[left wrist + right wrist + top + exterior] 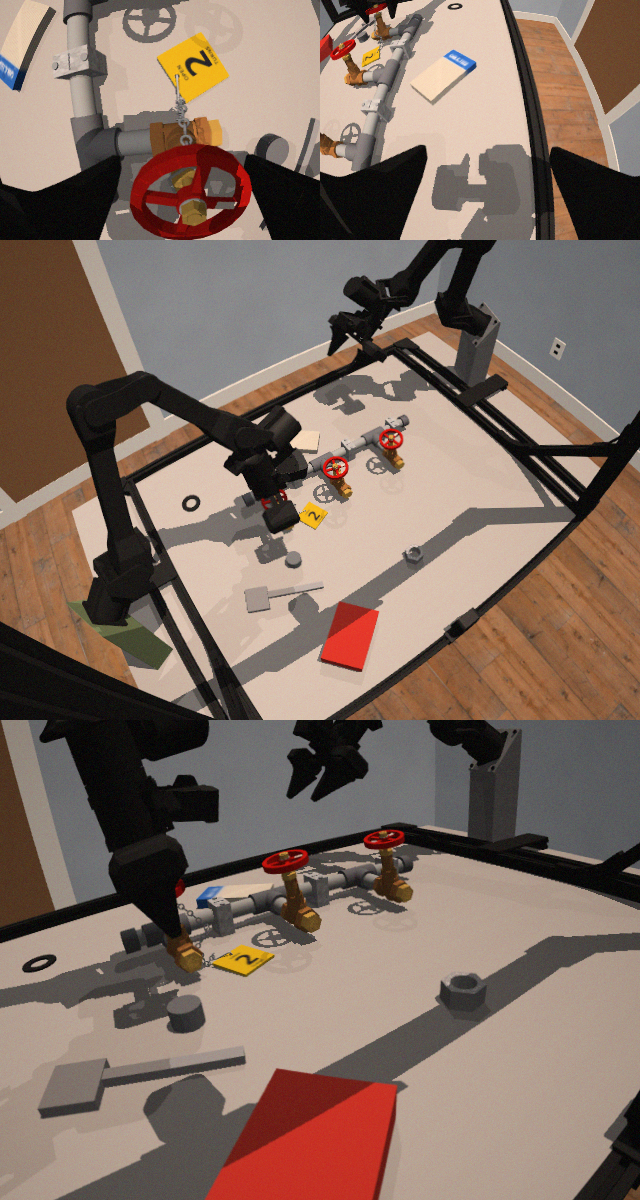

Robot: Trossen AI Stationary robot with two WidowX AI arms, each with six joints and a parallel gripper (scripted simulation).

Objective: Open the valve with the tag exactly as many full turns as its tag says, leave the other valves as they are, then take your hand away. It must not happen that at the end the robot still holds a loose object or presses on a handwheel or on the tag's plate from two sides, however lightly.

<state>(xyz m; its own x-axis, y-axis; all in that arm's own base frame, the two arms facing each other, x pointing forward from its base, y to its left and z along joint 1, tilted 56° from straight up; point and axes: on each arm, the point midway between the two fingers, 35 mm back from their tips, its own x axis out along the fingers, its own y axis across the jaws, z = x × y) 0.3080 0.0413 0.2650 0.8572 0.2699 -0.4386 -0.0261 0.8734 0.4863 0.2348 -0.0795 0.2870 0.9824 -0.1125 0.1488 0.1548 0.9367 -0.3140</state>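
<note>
My left hand is 9 cm above the yellow tag marked 2, 6 cm to the left of it and 3 cm past it. Round my left hand: red block 29 cm behind, 8 cm to the left, 8 cm below; then grey hammer-shaped block 12 cm to the left, 12 cm behind, 9 cm below; then hex nut 26 cm behind, 14 cm to the right, 9 cm below.
</note>
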